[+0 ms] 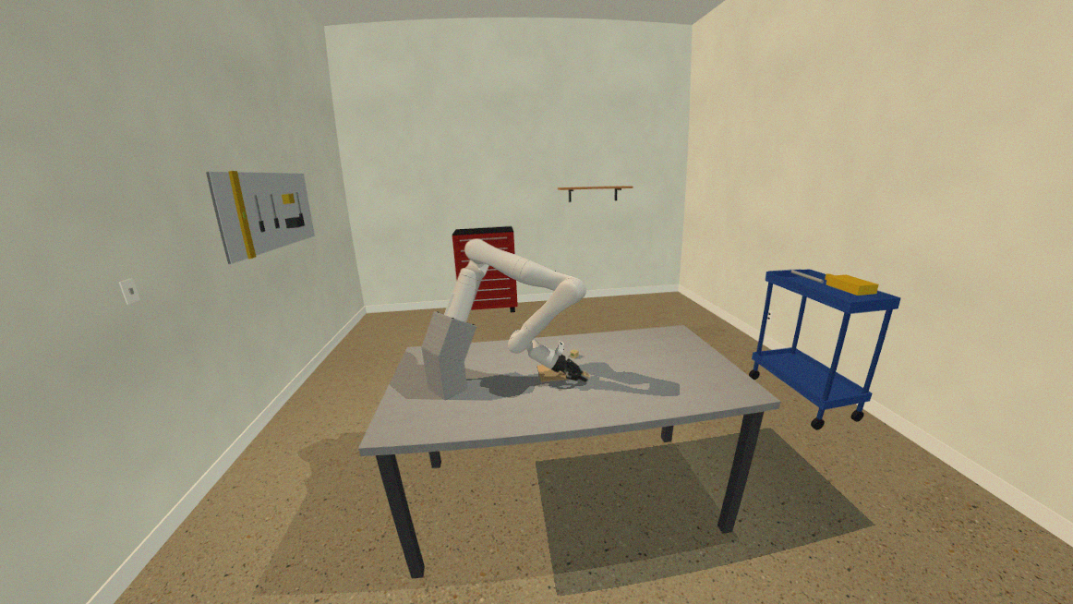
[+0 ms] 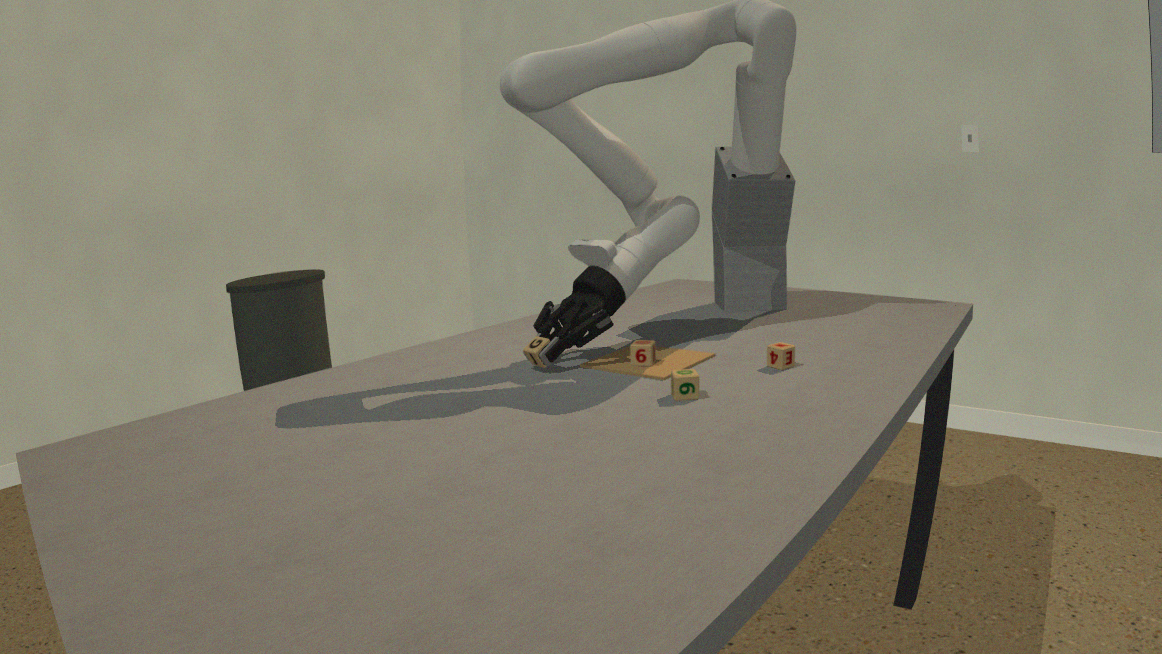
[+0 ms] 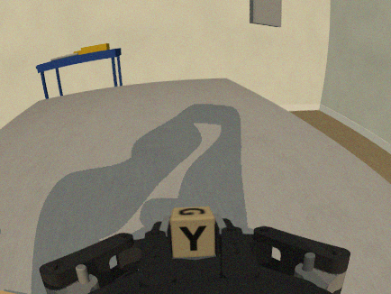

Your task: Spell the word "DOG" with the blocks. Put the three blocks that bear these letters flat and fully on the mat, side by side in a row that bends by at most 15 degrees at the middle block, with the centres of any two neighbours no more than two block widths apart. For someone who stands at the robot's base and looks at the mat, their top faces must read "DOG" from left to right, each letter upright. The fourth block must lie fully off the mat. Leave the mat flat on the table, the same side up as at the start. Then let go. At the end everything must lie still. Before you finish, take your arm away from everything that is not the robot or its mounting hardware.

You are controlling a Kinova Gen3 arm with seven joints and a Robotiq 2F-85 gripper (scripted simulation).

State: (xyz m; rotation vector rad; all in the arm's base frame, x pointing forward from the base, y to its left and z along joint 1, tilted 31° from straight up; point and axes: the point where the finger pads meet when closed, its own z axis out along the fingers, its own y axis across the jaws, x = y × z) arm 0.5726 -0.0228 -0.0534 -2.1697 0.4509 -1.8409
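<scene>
Now: the G block right at my hand. The rest, counted from my hand: O block 10 cm to the left, 9 cm behind, 1 cm below; tan mat 11 cm behind, 9 cm to the left, 3 cm below; D block 24 cm to the left, 1 cm below, 1 cm behind.
</scene>
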